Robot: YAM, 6 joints.
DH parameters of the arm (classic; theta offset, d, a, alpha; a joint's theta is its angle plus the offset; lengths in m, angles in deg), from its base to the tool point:
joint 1: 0 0.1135 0.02 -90
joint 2: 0 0 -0.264 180
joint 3: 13.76 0 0.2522 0
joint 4: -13.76 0 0.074 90
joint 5: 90 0 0 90
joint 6: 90 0.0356 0 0
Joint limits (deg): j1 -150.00..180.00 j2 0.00..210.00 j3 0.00..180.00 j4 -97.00..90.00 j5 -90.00..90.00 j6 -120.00..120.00
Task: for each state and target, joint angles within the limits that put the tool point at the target. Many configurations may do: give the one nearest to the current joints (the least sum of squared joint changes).
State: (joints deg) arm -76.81 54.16 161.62 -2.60 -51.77 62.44
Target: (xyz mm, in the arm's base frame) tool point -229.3 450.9 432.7
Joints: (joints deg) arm -60.25 32.81 171.68 3.95 -43.91 62.44
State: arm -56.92 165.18 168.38 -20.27 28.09 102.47
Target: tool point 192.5 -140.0 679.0
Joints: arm -31.87 112.78 180.00 -23.24 29.00 102.47
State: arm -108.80 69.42 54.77 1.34 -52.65 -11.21
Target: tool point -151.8 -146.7 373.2
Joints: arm -143.47 54.24 52.01 -0.69 -50.63 -11.21
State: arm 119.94 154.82 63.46 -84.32 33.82 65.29
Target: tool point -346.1 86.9 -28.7
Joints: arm 168.83 152.86 91.94 -71.11 30.72 65.29
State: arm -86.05 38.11 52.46 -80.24 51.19 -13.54
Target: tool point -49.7 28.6 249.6
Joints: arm -62.63 0.98 42.41 -97.00 60.52 -13.54
